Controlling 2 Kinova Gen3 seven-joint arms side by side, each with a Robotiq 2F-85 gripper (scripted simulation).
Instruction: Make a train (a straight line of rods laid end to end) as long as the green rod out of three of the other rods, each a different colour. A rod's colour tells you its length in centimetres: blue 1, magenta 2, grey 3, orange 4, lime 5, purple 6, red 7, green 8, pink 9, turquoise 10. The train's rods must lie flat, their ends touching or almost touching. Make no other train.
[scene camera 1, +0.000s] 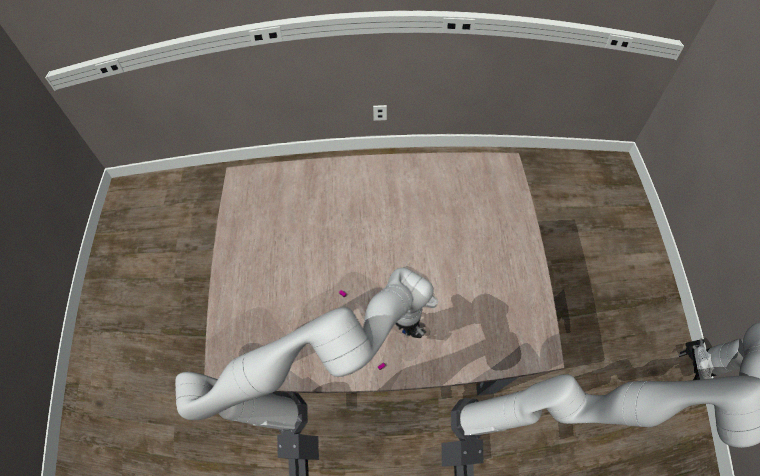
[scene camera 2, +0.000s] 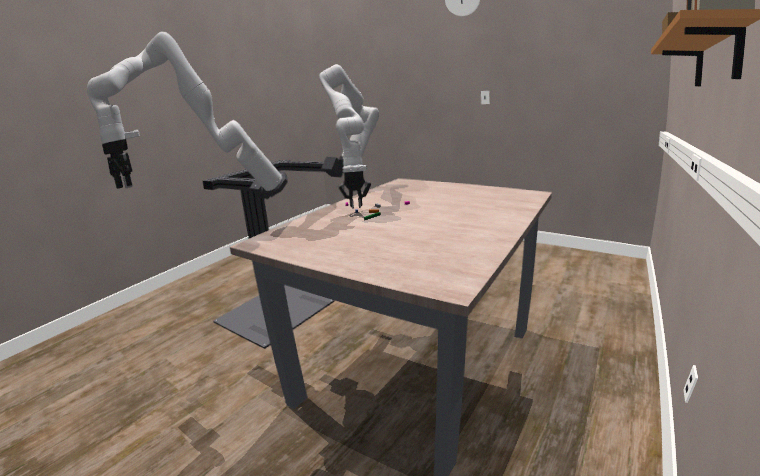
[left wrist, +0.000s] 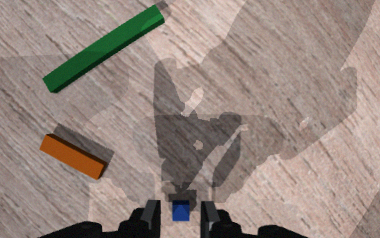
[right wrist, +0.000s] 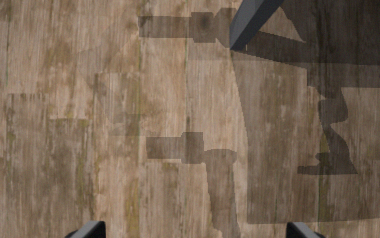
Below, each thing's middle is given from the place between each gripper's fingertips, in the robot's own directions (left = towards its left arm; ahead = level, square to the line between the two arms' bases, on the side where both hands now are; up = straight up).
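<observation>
I consider the orange rod (left wrist: 53, 145): my left hand is 30 mm above it, 30 mm to the right of it and 70 mm short of it. The green rod (left wrist: 133, 29) is 30 mm below my left hand, 30 mm to the right of it and 100 mm ahead of it. Going by its middle, the orange rod is nearer to my left hand than to my right gripper.
As for the green rod, my right gripper (scene camera 2: 124, 187) is 280 mm above it, 340 mm short of it and 780 mm to the right of it. The orange rod is 310 mm ahead of my right hand, 830 mm to the left of it and 280 mm below it. Going by its middle, the green rod is nearer to my left hand than to my right gripper.
</observation>
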